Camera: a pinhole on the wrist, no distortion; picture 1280 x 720 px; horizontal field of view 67.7 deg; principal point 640.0 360.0 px. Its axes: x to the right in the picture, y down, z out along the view. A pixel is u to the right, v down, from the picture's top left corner.
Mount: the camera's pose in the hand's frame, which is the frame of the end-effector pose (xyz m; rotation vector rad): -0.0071 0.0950 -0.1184 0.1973 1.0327 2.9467
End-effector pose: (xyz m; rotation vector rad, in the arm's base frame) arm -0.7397 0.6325 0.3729 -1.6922 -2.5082 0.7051
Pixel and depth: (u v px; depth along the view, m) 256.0 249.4 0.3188
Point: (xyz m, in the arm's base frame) -0.5546 0.8371 0.1356
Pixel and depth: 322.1 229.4 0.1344
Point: -0.5869 0.7484 0.3156
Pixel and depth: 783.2 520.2 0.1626
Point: -0.5897 0.6672 0.2830
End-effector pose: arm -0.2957 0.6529 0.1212 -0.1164 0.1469 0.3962
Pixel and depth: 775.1 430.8 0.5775
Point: -0.4330 1.0874 0.4465
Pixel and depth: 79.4 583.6 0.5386
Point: -0.0343 1.1298 0.3677
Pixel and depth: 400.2 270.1 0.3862
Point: -0.2948 1.0525 0.2130
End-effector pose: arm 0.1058 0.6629 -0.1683 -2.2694 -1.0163 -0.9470
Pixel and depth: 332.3 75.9 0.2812
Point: 0.4335 0.5367 -0.1515
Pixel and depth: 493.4 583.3 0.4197
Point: 0.4775 0.7141 -0.2914
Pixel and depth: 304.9 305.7 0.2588
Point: 0.3905 0.5946 -0.1591
